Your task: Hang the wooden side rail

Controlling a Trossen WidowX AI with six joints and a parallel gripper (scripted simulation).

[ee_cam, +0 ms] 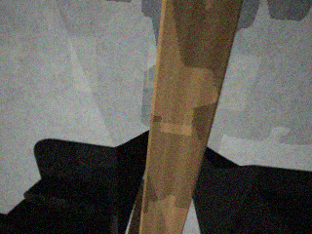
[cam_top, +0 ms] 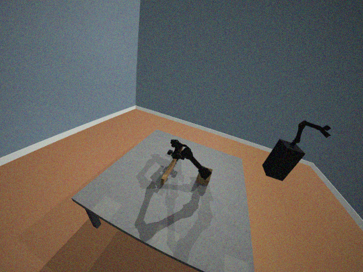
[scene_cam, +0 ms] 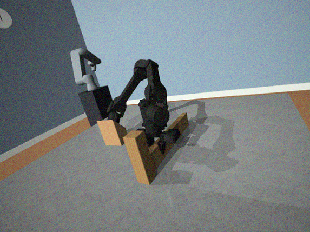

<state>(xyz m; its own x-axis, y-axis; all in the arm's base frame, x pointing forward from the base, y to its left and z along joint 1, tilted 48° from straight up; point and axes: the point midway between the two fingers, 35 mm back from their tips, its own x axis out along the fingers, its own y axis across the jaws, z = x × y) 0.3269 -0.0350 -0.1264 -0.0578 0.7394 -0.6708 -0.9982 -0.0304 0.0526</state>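
Now: the headboard post 11 cm to the right of my gripper tip and 5 cm above it.
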